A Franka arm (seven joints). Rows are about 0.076 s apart.
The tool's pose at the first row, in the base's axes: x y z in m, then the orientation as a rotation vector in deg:
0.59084, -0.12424, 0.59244, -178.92, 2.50, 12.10
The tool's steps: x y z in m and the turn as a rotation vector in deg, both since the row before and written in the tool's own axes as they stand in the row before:
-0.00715, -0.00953, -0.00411, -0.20, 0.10, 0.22
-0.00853, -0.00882, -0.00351, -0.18, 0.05, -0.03
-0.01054, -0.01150, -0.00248, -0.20, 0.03, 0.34
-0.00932, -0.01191, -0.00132, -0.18, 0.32, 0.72
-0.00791, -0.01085, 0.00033, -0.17, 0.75, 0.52
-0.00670, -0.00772, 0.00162, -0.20, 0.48, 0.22
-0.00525, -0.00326, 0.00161, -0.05, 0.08, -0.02
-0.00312, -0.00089, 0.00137, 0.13, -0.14, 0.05
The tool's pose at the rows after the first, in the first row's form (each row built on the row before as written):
0.58458, -0.11458, 0.59757, -179.14, 2.83, 11.96
0.57688, -0.10553, 0.60223, -179.32, 2.77, 11.90
0.56712, -0.09373, 0.60611, -179.54, 3.29, 11.87
0.55850, -0.08149, 0.60862, 179.39, -4.40, -11.36
0.55115, -0.07027, 0.60922, 179.22, -5.19, -10.18
0.54476, -0.06218, 0.60829, 179.03, -5.51, -9.43
0.53958, -0.05861, 0.60719, 178.99, -5.47, -9.30
0.53639, -0.05754, 0.60614, 179.11, -5.56, -9.52

